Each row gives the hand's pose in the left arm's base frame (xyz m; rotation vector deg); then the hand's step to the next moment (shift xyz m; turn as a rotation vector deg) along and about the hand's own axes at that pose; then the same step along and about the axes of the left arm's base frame.
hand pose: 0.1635 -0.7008 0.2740 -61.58 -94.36 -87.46
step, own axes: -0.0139 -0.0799 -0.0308 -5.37 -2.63 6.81
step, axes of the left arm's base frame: -0.0666 -0.0317 -0.0457 0.65 6.01 -6.75
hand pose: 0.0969 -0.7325 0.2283 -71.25 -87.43 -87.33
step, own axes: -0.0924 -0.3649 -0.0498 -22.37 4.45 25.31
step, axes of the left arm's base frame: -0.3128 -0.0211 -0.2142 16.34 20.20 -22.04
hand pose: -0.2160 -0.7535 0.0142 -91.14 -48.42 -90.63
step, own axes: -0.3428 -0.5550 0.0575 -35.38 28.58 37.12
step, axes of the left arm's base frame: -0.4533 0.3516 -0.3158 42.71 18.27 -35.90
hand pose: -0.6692 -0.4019 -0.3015 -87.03 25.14 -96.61
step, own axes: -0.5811 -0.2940 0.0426 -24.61 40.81 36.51
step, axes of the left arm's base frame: -0.0848 0.6257 -0.1651 46.68 2.55 -37.66
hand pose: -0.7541 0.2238 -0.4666 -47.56 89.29 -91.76
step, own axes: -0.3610 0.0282 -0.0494 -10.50 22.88 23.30
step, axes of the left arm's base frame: 0.1464 0.3345 -0.0143 26.88 -2.85 -21.12
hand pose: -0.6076 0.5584 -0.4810 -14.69 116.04 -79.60
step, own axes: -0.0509 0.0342 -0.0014 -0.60 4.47 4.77
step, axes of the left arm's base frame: 0.0448 0.0409 -0.0093 4.28 -1.45 -4.76
